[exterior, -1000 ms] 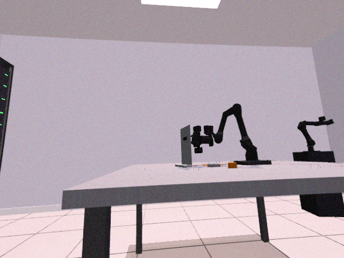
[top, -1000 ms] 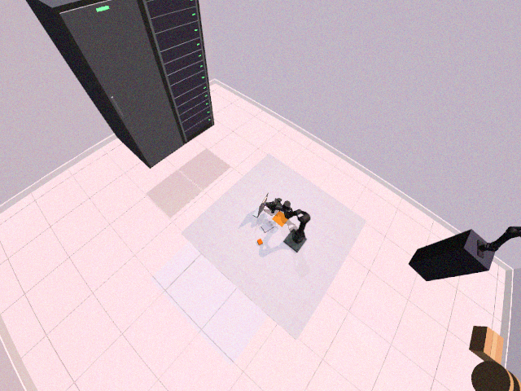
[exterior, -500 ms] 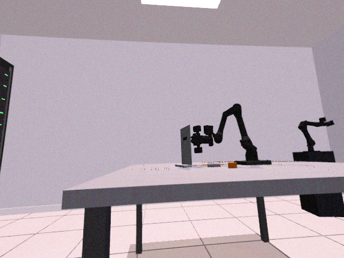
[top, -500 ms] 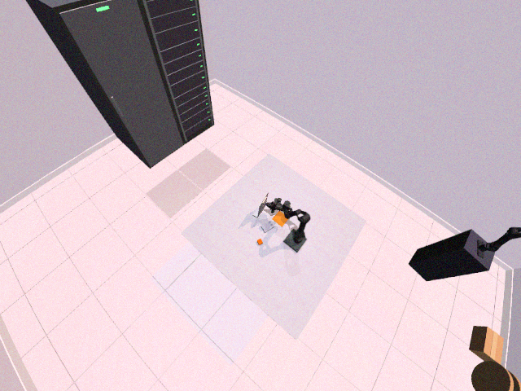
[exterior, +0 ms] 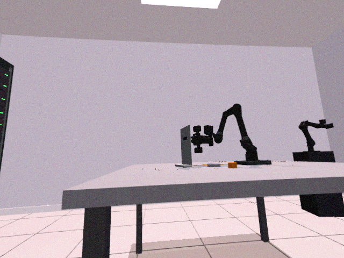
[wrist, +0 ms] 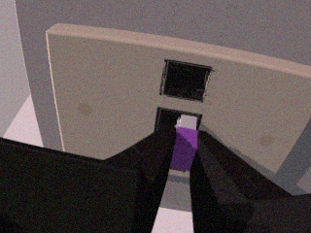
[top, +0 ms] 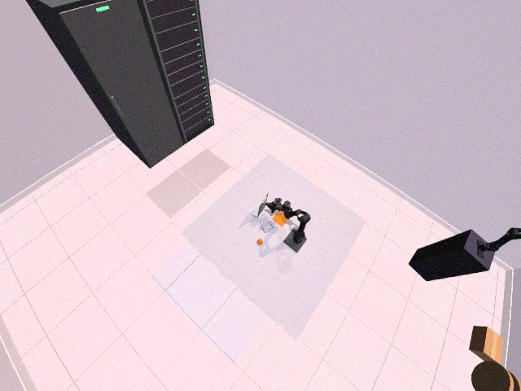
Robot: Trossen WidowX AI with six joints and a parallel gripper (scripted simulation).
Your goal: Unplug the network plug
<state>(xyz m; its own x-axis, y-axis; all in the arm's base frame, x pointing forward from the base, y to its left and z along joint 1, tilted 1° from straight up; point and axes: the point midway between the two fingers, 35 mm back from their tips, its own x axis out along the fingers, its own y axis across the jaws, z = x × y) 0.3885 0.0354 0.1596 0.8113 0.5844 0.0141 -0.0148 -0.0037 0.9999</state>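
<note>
The orange flat patch is 16 cm behind my gripper tip, 9 cm to the right of it and 18 cm below it. Also, from my gripper tip: purple network plug: right at my gripper tip; orange cube: 21 cm behind, 22 cm to the left, 16 cm below; socket panel: 2 cm ahead, 1 cm to the left, 6 cm below.
</note>
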